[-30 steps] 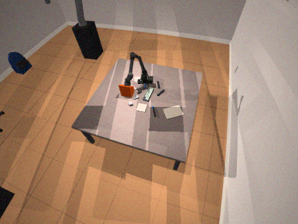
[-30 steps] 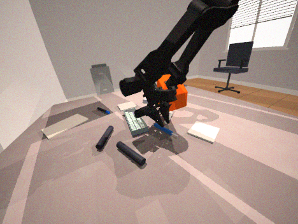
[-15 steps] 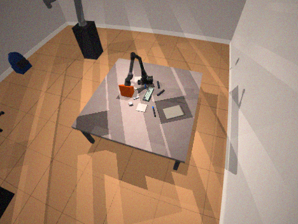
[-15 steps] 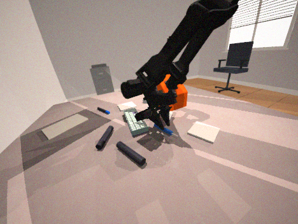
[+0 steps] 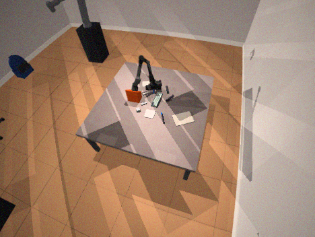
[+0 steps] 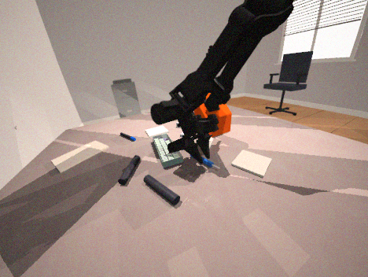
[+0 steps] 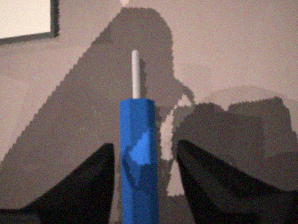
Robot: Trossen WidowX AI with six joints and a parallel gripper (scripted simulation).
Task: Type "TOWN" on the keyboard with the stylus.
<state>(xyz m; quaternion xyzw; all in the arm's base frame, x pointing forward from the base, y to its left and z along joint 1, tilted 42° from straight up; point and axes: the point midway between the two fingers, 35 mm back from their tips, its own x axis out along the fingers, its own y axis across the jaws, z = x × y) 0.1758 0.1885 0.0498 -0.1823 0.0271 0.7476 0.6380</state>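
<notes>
Now: gripper tip 10 mm past the blue stylus, 10 mm to the right of it and 10 mm above it. Also, from my gripper tip: white pad 130 mm behind, 80 mm to the left, 10 mm below; then pale green keyboard guard 80 mm ahead, 160 mm to the right; then white cylinder 70 mm behind, 80 mm to the right.
</notes>
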